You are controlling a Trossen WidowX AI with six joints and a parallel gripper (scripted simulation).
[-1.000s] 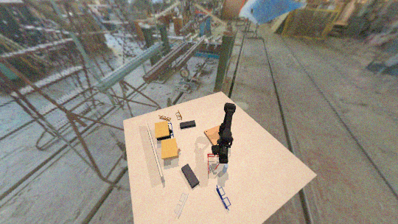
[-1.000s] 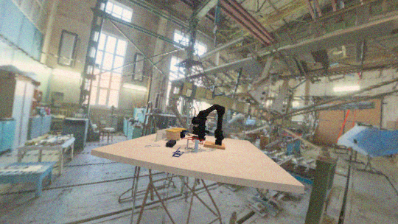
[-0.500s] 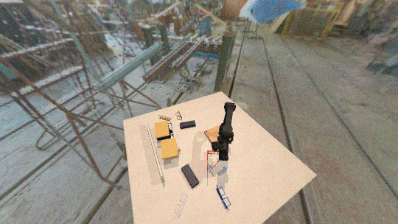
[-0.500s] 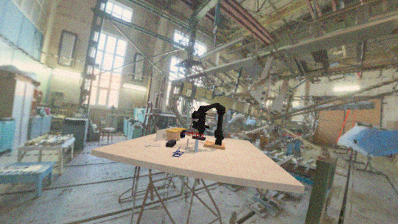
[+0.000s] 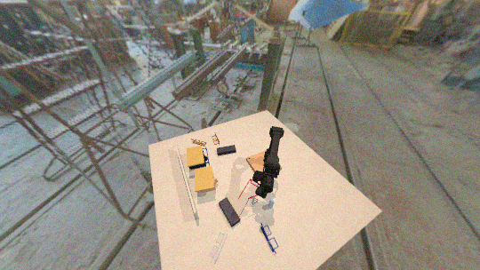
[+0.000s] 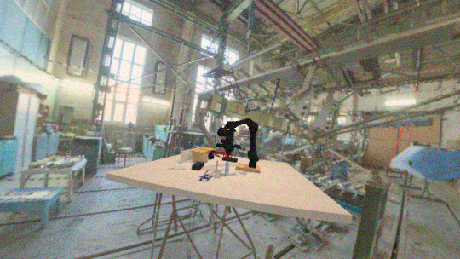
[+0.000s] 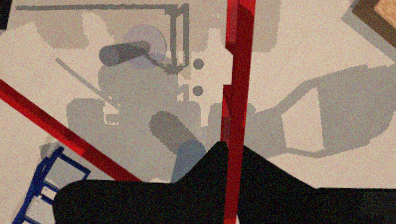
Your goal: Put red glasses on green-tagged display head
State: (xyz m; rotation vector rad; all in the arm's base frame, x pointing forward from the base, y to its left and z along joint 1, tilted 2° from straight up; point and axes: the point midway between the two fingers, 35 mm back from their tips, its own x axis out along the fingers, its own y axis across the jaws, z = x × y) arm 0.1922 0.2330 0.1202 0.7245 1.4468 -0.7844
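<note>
Right now my gripper tip is 8 cm short of the post, 1 cm to the right of it and 10 cm above it. The rest, counted from my gripper tip: long white bar: 44 cm ahead, 34 cm to the right, 7 cm below; pale blue piece: 2 cm behind, 7 cm to the left, 7 cm below.
</note>
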